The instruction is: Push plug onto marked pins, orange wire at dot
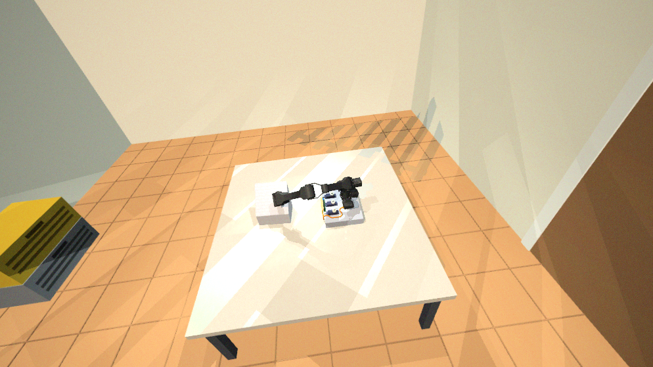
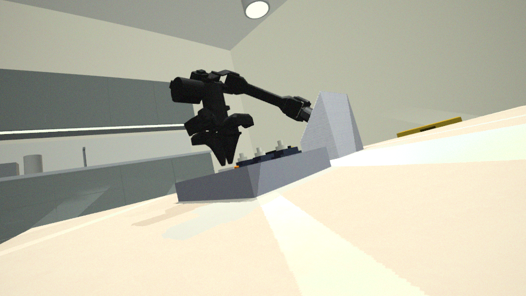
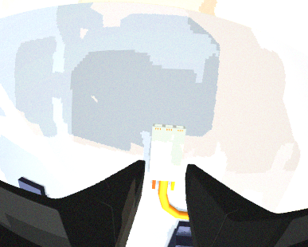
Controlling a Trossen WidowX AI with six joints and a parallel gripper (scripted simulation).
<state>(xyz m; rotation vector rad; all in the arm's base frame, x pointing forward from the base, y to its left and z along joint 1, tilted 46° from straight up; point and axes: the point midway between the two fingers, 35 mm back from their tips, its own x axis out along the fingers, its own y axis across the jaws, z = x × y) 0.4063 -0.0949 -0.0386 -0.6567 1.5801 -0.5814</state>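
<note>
The grey-white holder is 20 mm ahead of my gripper tip, 40 mm to the left of it and 40 mm below it. The rest, counted from my gripper tip: blue band: 140 mm behind, 80 mm to the left, 10 mm above.
</note>
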